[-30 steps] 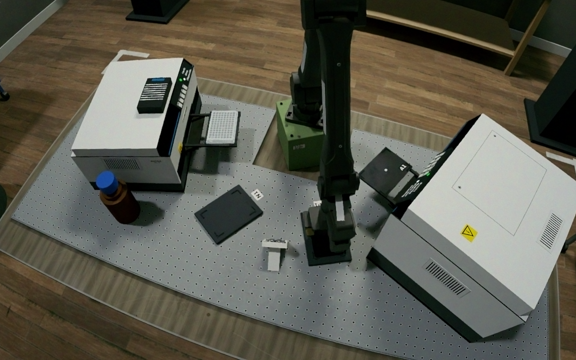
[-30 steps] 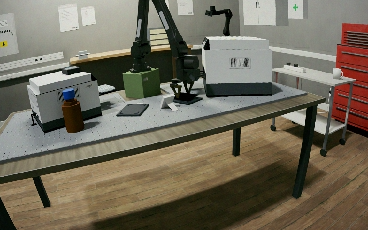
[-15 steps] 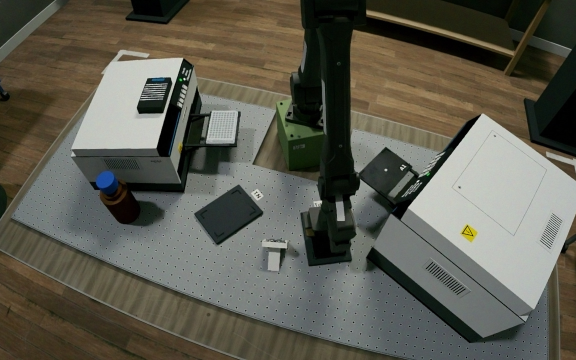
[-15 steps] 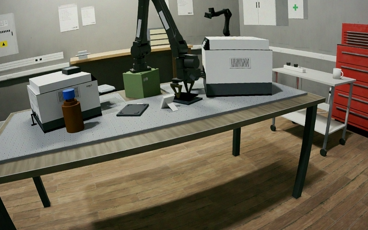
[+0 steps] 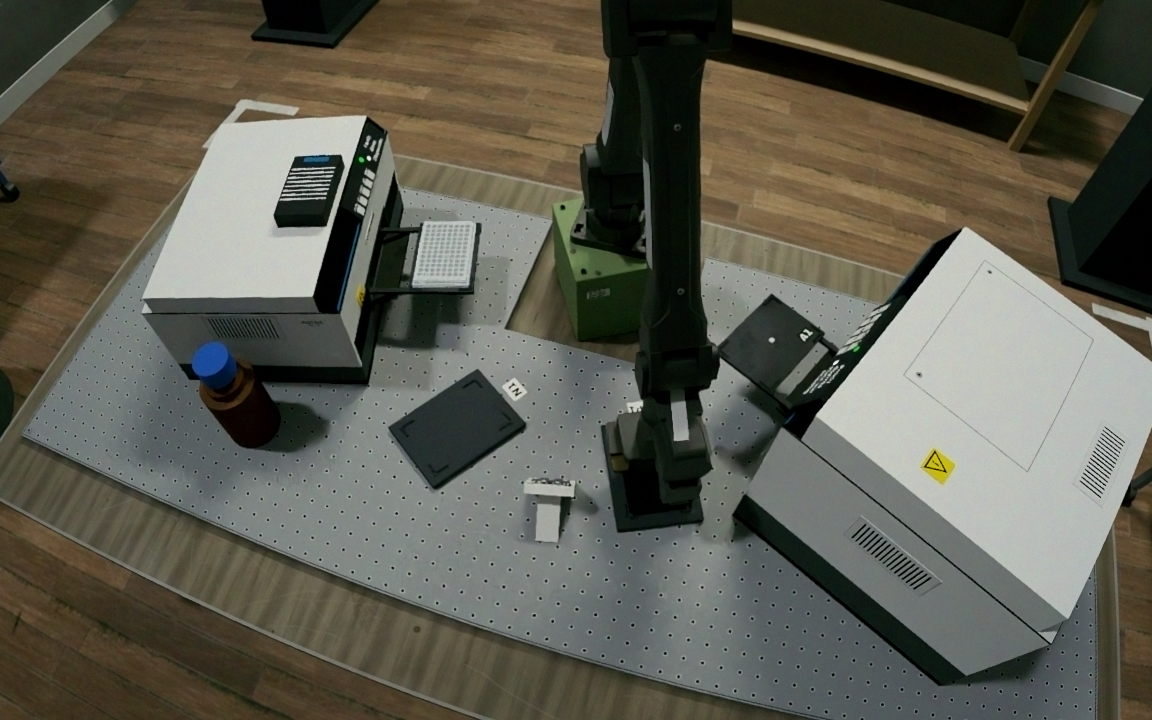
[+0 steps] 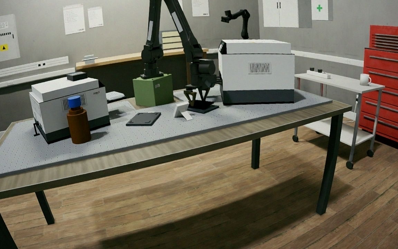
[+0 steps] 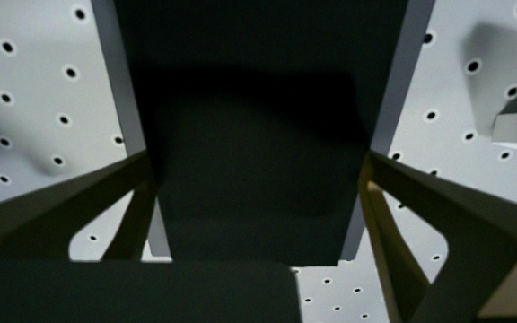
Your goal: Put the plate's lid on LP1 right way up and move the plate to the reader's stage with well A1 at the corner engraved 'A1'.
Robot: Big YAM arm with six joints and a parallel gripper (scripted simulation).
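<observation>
My gripper is now 1 cm above the dark lid. The rest, counted from my hand: well plate: 39 cm to the right, 22 cm behind, 6 cm above; then LP1 pad: 2 cm below; then N1 nest: 28 cm to the right, 2 cm below, 2 cm ahead.
</observation>
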